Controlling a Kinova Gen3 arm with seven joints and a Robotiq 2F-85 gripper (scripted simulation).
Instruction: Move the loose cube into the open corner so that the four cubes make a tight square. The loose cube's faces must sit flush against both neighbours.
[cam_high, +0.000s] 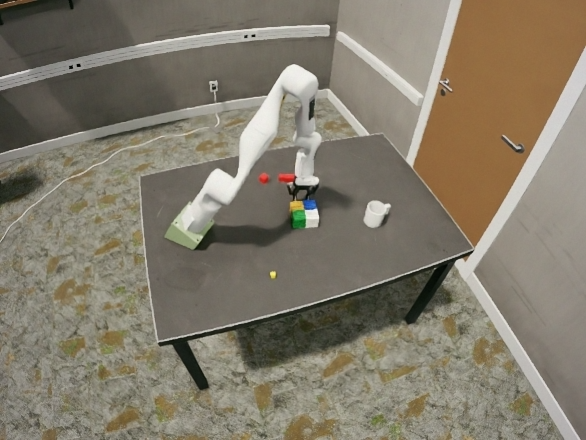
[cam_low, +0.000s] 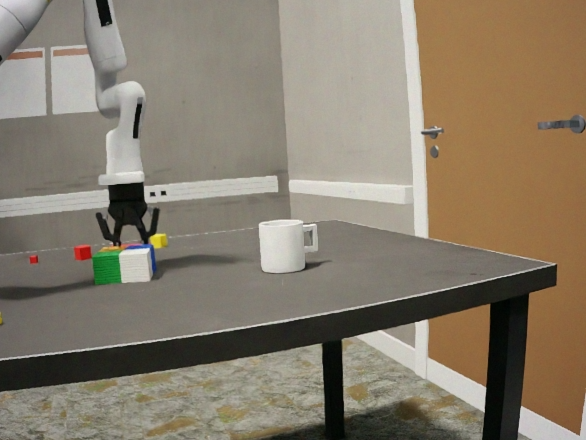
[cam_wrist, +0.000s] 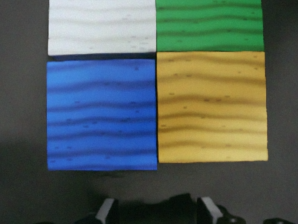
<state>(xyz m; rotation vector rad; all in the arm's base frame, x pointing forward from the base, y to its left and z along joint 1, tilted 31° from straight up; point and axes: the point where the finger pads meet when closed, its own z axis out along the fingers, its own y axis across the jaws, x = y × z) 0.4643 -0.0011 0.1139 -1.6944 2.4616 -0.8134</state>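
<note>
Now: hand 6 cm to the left of the blue cube and 1 cm above it. Also, from my hand: white mug 24 cm to the right, 22 cm ahead; then tiny yellow cube 30 cm behind, 27 cm to the right, 3 cm below; then red bar 15 cm to the left, 4 cm ahead, 2 cm below.
</note>
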